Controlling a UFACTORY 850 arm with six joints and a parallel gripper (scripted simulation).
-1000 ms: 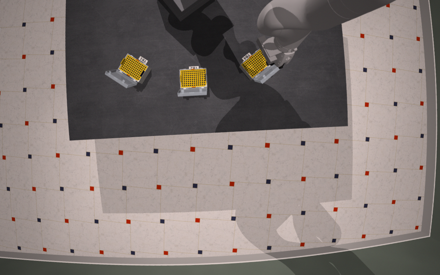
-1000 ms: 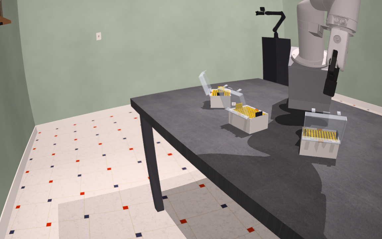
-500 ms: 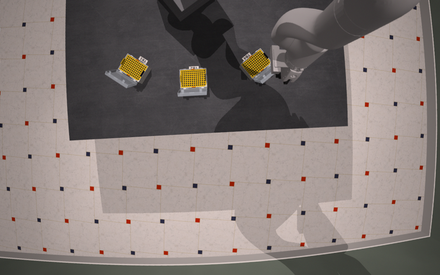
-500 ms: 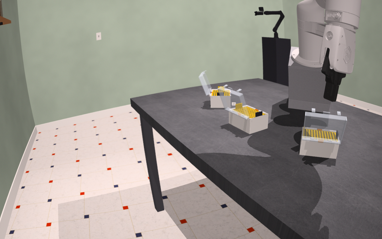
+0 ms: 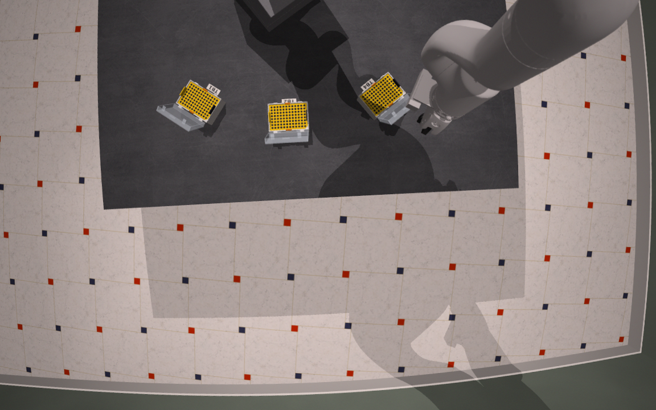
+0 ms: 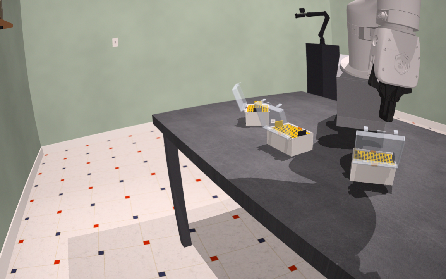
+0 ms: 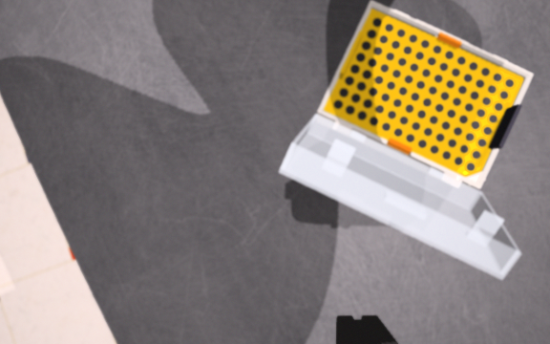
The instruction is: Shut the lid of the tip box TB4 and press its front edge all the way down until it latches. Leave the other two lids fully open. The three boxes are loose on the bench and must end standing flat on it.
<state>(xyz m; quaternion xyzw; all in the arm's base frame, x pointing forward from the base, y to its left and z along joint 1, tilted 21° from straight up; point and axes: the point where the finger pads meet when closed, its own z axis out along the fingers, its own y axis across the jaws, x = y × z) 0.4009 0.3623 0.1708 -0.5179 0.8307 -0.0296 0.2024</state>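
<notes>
My hand is 110 mm above the clear lid, 50 mm to the left of it and 50 mm past it. The rest, counted from my hand: tip box (140 mm below, 90 mm behind, 80 mm to the right); label (200 mm below, 140 mm behind, 130 mm to the right).
</notes>
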